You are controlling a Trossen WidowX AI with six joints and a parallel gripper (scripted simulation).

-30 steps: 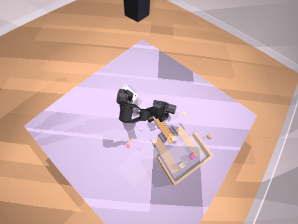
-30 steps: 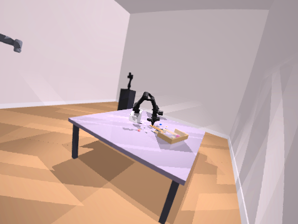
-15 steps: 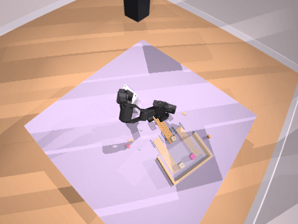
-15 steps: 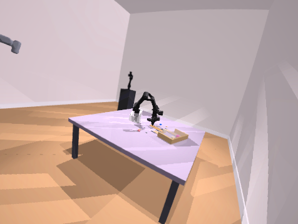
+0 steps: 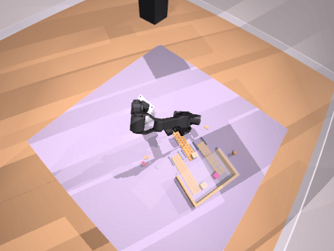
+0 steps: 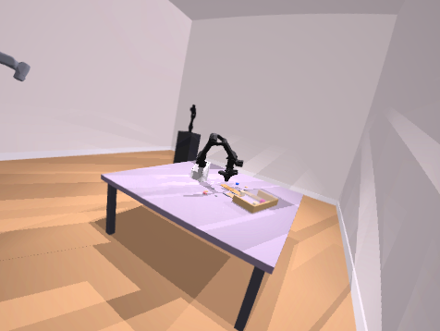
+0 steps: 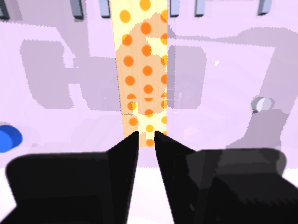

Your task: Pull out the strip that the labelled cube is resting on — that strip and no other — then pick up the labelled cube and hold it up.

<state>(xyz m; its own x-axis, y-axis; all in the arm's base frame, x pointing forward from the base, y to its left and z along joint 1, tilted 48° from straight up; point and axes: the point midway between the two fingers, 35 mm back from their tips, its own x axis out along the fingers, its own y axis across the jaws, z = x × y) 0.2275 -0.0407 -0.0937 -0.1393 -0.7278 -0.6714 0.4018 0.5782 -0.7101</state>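
Now: gripper tip 8 cm short of the orange dotted strip, 3 cm to the left of it and 4 cm above it.
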